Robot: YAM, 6 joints.
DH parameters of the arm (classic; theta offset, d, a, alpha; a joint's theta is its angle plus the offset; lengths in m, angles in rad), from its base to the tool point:
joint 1: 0 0.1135 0.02 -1.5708
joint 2: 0 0 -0.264 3.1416
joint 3: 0.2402 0 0.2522 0
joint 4: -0.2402 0 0.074 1.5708
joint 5: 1.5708 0 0 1.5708
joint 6: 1.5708 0.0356 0 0
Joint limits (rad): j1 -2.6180..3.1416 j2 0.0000..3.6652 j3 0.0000..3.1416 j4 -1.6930..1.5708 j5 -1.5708..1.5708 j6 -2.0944..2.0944
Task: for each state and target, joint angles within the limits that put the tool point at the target. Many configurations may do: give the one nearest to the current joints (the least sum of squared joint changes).
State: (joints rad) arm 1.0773 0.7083 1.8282 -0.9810 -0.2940 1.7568
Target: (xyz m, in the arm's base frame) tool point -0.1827 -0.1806 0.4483
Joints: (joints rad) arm 0.8260 0.1578 1.9090 -1.1241 -0.3413 1.7568
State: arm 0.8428 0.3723 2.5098 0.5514 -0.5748 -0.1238
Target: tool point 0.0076 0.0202 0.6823
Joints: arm 0.6818 1.0734 2.0010 0.4029 -0.3110 -0.1238
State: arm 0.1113 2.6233 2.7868 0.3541 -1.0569 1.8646
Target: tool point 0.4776 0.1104 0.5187
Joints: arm 0.1891 2.4309 2.8896 0.2865 -0.5521 1.8646
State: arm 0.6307 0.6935 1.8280 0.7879 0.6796 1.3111
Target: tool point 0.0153 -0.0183 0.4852
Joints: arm 0.6220 0.4157 0.9298 0.6526 0.7317 1.3111
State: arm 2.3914 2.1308 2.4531 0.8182 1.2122 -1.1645
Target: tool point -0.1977 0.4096 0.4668
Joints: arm 2.0967 2.1235 2.1406 0.8840 1.3393 -1.1645
